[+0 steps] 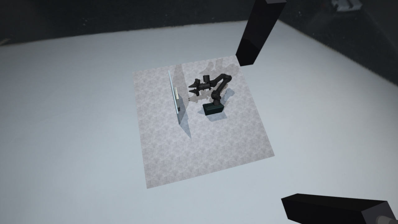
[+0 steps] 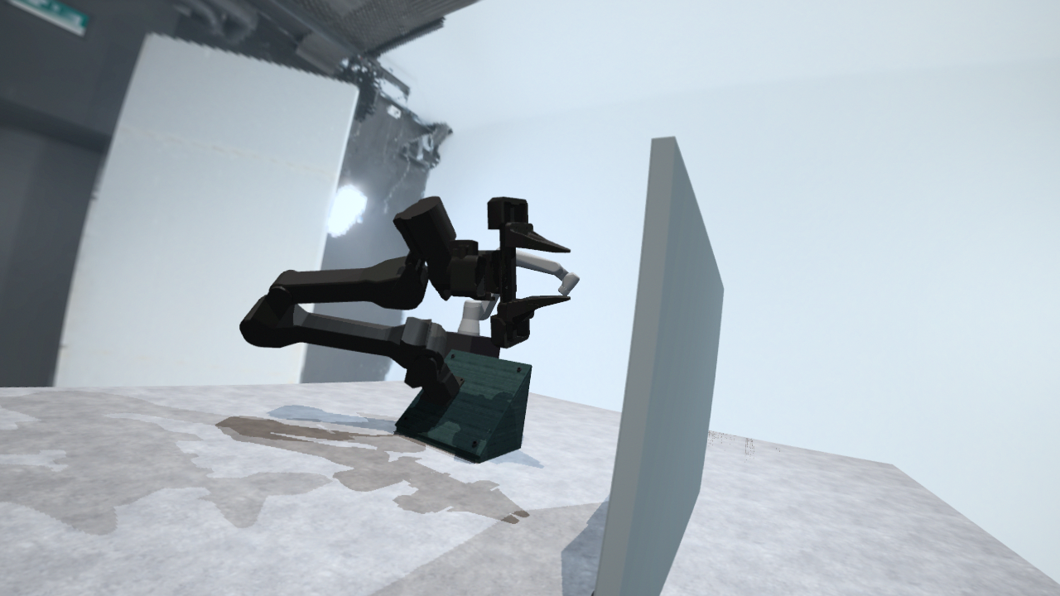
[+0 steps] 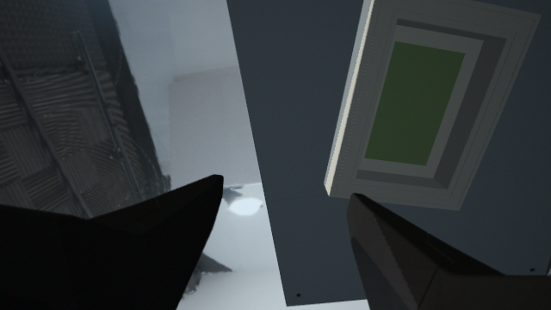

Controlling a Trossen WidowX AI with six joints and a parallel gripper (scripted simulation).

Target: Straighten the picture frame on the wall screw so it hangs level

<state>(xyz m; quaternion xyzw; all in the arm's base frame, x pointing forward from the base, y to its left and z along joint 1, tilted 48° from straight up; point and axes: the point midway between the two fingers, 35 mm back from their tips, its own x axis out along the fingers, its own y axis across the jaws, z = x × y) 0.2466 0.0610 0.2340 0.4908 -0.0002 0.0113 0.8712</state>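
Now: the picture frame 130 mm ahead of my gripper tip, 10 mm to the left of it and 110 mm below it. From my gripper tip the other things lie so: grey-blue wall panel (140 mm ahead, 10 mm to the left, 120 mm below).
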